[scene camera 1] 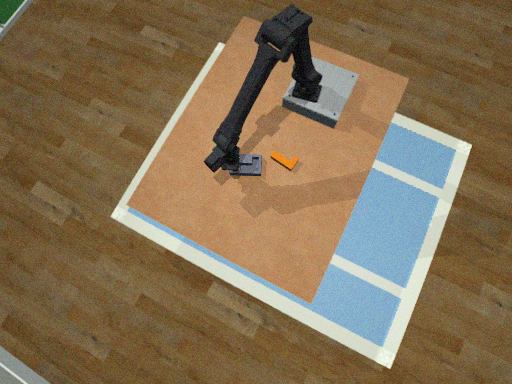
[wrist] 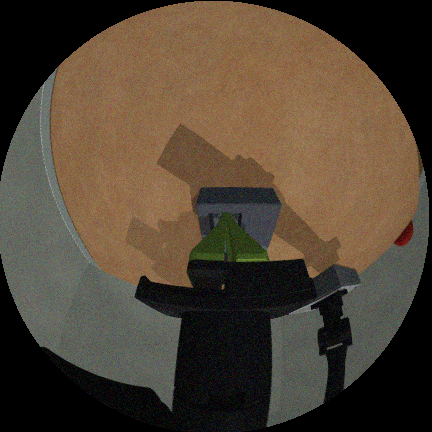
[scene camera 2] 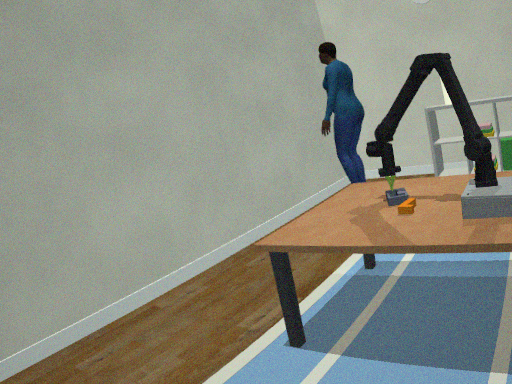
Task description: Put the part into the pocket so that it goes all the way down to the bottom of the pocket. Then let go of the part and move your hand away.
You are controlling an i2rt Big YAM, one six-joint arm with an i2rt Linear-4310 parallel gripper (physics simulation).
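Frame: origin at the arm's base, x ahead, y left, z up, level; millimetres.
Where they show: gripper, fingertip midpoint: (scene camera 1: 233, 166) (wrist: 225, 216) (scene camera 2: 392, 190); arm's base, origin of the base link: (scene camera 1: 306, 91) (wrist: 328, 297) (scene camera 2: 486, 182).
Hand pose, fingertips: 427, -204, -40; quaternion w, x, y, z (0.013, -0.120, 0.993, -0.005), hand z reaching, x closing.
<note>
Each offset is from my fingertips to the centre of the thing, as dx, dy, dz. Level surfaces: height alone.
An orange L-shaped part {-112, +201, -20} (scene camera 1: 284, 161) (scene camera 2: 406, 209) lies flat on the table, beside and apart from the pocket block; it does not show in the wrist view. The grey-blue pocket block {-28, +47, -17} (scene camera 1: 259, 164) (scene camera 2: 397, 199) (wrist: 260, 217) sits on the table with a recess in its top. Some of the recess is hidden behind the fingers and wrist, so its full shape and inside cannot be made out. My gripper (scene camera 2: 391, 189) (wrist: 225, 216) is shut and empty. It points down with its green fingertips at the block, close to its top; whether they touch it is unclear. In scene camera 1 the arm hides the fingertips.
The arm stands on a grey base plate (scene camera 1: 342, 82) (scene camera 2: 487, 206) on the brown table {dz -35} (scene camera 1: 200, 185) (scene camera 2: 320, 230). A person (scene camera 2: 345, 100) in blue stands beyond the table, near a white shelf unit (scene camera 2: 434, 145). A red object (wrist: 405, 234) shows at the wrist view's right edge.
</note>
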